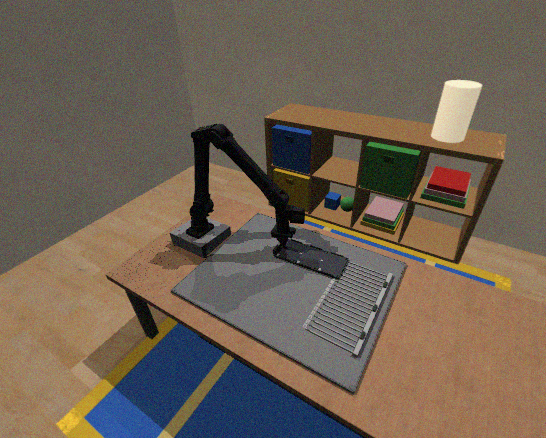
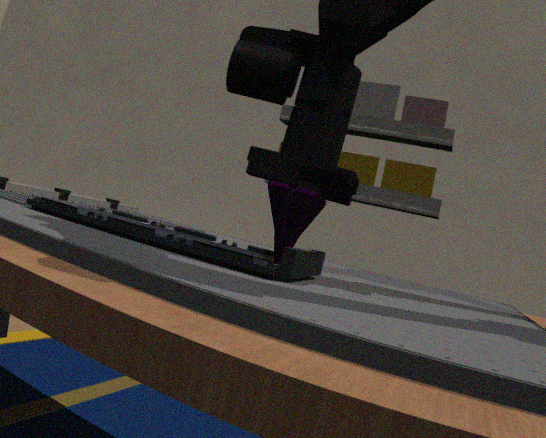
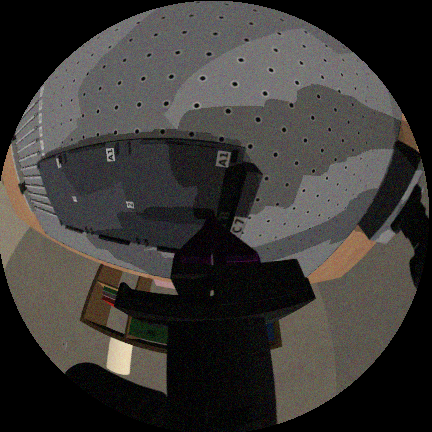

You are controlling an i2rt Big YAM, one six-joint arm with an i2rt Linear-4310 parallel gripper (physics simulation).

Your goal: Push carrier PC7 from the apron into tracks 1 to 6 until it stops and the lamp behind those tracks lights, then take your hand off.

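Where they show: gripper, fingertip midpoint: [image 1: 284, 246] [image 2: 278, 263] [image 3: 210, 219]; arm's base, origin of the base link: [image 1: 200, 230].
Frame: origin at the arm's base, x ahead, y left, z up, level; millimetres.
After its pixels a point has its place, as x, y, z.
Carrier PC7 [image 1: 309, 259] @[546, 107, -38] [image 2: 200, 255] @[456, 192, -44] [image 3: 100, 190] @[532, 111, -38] is a long dark flat panel lying on the grey perforated board, with a raised end block [image 2: 300, 265] @[375, 155, -33] [image 3: 245, 192] @[386, 84, -19] at the arm's end. Its far end is at the mouth of the slotted tracks [image 1: 369, 321] @[878, -87, -33], at their back side; how far it sits in them is unclear. My gripper [image 1: 281, 248] @[404, 131, -38] [image 2: 278, 259] @[404, 131, -38] [image 3: 210, 219] @[404, 131, -38] is shut and empty. Its tips are low at the carrier's end, on the track side of the end block; contact is unclear. Small dark posts [image 1: 375, 308] @[881, -24, -27] stand behind the tracks; no lit lamp is visible.
The grey board [image 1: 260, 305] @[485, -210, -49] lies on a wooden table [image 1: 450, 345] @[1146, -24, -62]. The arm's base [image 1: 201, 239] @[56, -55, 4] stands at the board's left. A cubby shelf [image 1: 380, 126] with bins and a white cylinder [image 1: 456, 111] stands behind the table.
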